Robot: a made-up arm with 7 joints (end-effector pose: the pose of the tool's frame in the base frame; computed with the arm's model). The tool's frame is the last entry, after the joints. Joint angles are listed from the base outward.
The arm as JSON. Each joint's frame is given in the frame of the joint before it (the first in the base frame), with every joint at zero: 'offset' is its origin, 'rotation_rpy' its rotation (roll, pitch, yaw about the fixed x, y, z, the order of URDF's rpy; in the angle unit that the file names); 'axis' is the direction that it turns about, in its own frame. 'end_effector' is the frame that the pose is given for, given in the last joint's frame.
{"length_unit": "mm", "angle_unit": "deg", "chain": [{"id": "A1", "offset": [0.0, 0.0, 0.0], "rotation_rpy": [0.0, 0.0, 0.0], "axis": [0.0, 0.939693, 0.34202]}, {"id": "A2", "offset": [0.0, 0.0, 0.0], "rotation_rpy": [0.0, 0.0, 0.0], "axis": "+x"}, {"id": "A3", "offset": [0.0, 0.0, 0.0], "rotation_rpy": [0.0, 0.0, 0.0], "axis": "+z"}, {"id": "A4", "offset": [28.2, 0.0, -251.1], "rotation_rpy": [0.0, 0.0, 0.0], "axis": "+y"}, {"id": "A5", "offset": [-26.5, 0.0, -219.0], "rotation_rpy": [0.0, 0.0, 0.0], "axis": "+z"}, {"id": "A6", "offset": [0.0, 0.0, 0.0], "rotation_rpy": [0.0, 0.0, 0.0], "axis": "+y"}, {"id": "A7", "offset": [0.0, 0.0, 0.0], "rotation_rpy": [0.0, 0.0, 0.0], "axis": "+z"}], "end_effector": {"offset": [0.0, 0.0, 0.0], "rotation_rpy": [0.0, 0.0, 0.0]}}
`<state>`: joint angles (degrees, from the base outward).
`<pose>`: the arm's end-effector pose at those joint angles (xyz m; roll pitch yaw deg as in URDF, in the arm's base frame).
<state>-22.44 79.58 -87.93 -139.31 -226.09 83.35 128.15</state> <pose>0.0890 0.0596 -0.1884 102.50 20.04 114.67</pose>
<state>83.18 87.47 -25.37 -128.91 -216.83 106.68 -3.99</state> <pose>-0.1125 0.1548 -0.1664 -168.93 47.79 -86.35</pose>
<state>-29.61 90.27 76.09 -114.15 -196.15 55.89 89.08</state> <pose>-0.0269 0.1818 0.2403 -101.87 -21.44 5.31</pose>
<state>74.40 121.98 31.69 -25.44 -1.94 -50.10 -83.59</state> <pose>0.1632 0.4271 0.1115 -40.24 41.08 154.11</pose>
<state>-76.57 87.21 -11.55 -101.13 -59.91 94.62 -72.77</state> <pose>0.1895 0.1153 0.2599 127.02 -18.49 25.84</pose>
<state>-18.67 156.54 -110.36 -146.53 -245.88 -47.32 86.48</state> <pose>-0.0404 0.1858 -0.0031 -58.06 -5.32 125.40</pose>
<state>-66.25 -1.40 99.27 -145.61 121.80 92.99 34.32</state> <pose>0.1187 0.1491 -0.0339 -177.02 -31.87 89.10</pose>
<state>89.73 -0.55 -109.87 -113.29 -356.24 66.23 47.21</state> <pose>-0.0980 -0.2885 -0.0187 -89.18 42.73 -23.24</pose>
